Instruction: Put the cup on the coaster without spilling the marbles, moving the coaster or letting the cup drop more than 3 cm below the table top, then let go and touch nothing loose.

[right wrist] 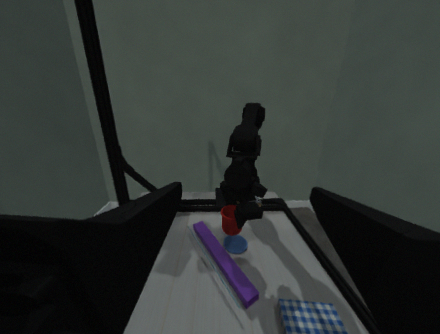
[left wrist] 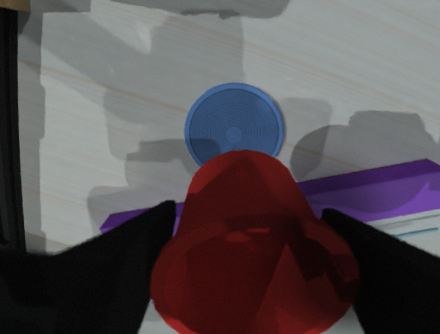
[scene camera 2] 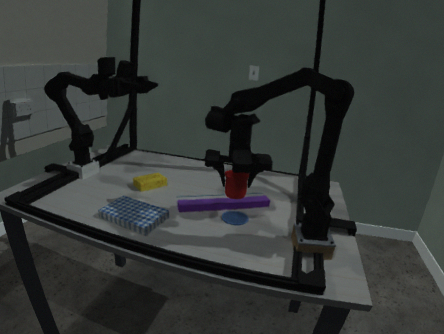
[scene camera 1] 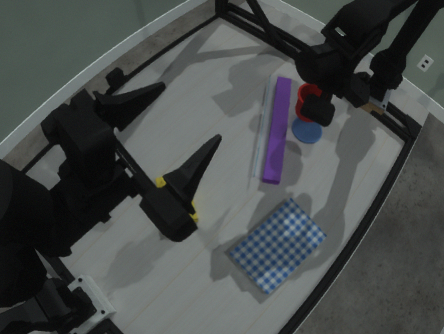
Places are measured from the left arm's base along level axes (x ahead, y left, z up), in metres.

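Pixels of known places: left gripper, fingertip midpoint: (right wrist: 234,220) (left wrist: 248,213) (scene camera 2: 236,186); right gripper, fingertip midpoint: (right wrist: 245,190) (scene camera 2: 149,85) (scene camera 1: 190,108); left arm's base, link origin: (scene camera 2: 314,233) (scene camera 1: 374,89); right arm's base, link origin: (scene camera 2: 82,162) (scene camera 1: 77,307).
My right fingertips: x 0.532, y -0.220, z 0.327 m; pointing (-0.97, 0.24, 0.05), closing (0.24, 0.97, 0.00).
Observation:
For each thing: its top centre in the pictures, then the offset to it from my right fingertips.
- red cup, top centre: (left wrist: 252,299) (scene camera 1: 314,95) (scene camera 2: 237,173) (right wrist: 232,210) 0.234 m down, 0.306 m back, 0.083 m left
- blue round coaster, top centre: (left wrist: 233,135) (scene camera 1: 307,128) (scene camera 2: 235,217) (right wrist: 235,242) 0.370 m down, 0.313 m back, 0.101 m left
- long purple bar, top centre: (left wrist: 268,233) (scene camera 1: 275,121) (scene camera 2: 224,198) (right wrist: 215,251) 0.348 m down, 0.269 m back, 0.024 m left
- blue checked block, top centre: (scene camera 1: 280,245) (scene camera 2: 133,210) 0.349 m down, 0.014 m back, 0.181 m left
- yellow block, top centre: (scene camera 1: 175,197) (scene camera 2: 149,177) 0.344 m down, 0.021 m ahead, 0.059 m right
The red cup (scene camera 1: 301,109) (scene camera 2: 236,187) (left wrist: 245,185) (right wrist: 231,222) is upright in the air, mouth up. My left gripper (scene camera 2: 236,183) (left wrist: 248,213) is shut on it, one finger on each side. The marbles cannot be made out clearly inside the cup. The blue round coaster (scene camera 1: 307,132) (scene camera 2: 235,218) (left wrist: 232,112) (right wrist: 235,244) lies flat on the table. In the left wrist view the cup's base overlaps the coaster's near edge, with a gap in height between them. My right gripper (scene camera 1: 191,110) is wide open and empty, raised far from the cup.
A long purple bar (scene camera 1: 276,132) (scene camera 2: 223,203) (left wrist: 380,187) (right wrist: 225,265) lies beside the coaster, with a thin clear strip along its other side. A blue checked block (scene camera 1: 278,246) (scene camera 2: 134,214) (right wrist: 312,317) and a yellow block (scene camera 1: 160,181) (scene camera 2: 150,182) lie farther off.

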